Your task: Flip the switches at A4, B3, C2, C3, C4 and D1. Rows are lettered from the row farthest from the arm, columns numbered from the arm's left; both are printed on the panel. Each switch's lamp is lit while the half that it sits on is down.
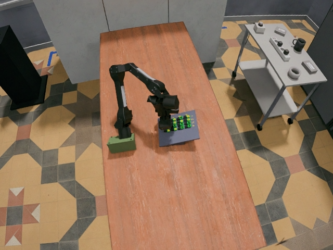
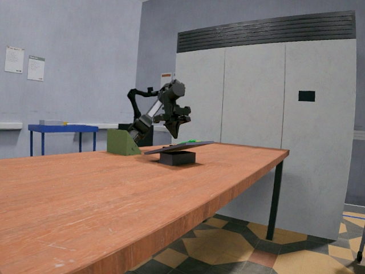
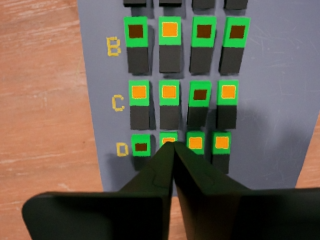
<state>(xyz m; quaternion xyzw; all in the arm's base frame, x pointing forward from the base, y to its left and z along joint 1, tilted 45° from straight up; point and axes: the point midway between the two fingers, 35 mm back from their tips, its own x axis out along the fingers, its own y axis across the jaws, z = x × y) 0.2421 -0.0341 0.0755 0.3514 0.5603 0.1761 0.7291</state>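
Now: hand 6 cm above the switch C2 and 3 cm short of it. From my hand the other things lie so: switch C3 (6 cm below, 3 cm ahead, 2 cm to the right); switch D2 (7 cm below); switch D1 (7 cm below, 2 cm to the left).
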